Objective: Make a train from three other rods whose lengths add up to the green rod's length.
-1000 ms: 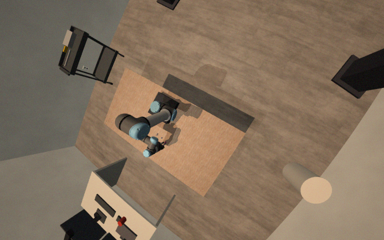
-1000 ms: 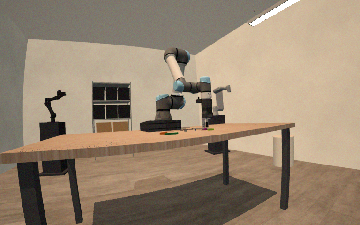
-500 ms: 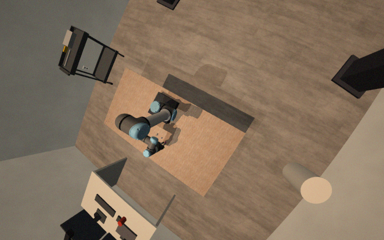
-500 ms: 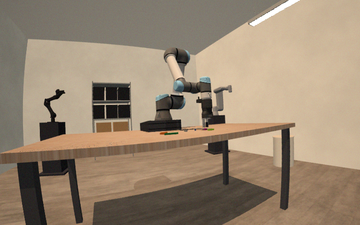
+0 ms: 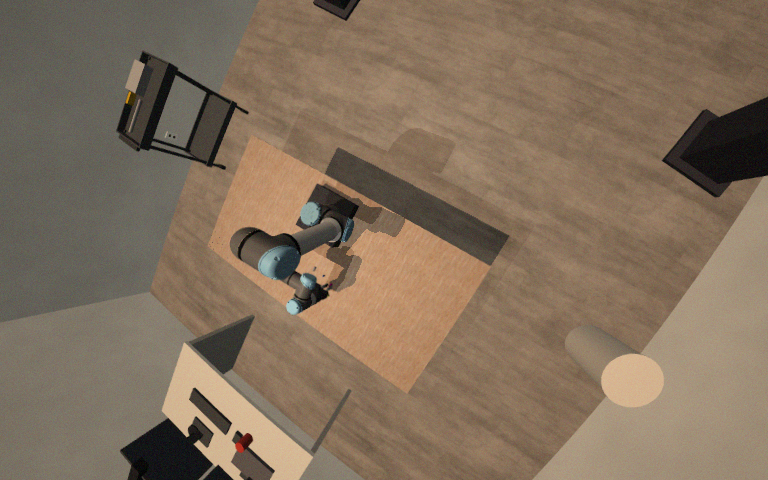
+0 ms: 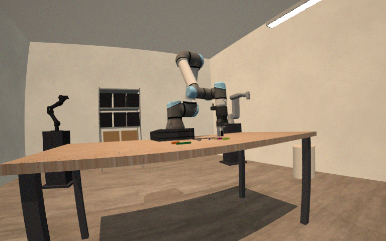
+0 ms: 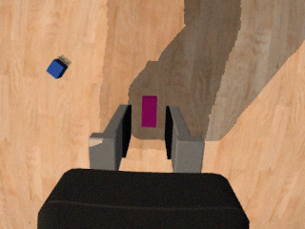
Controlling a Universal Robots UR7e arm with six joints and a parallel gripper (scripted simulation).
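Right now the magenta rod is 3 cm below my hand. Also, from my hand: lime rod 6 cm ahead, 3 cm below; then small blue rod 2 cm behind, 7 cm to the right, 3 cm below; then grey rod 1 cm behind, 15 cm to the right, 3 cm below.
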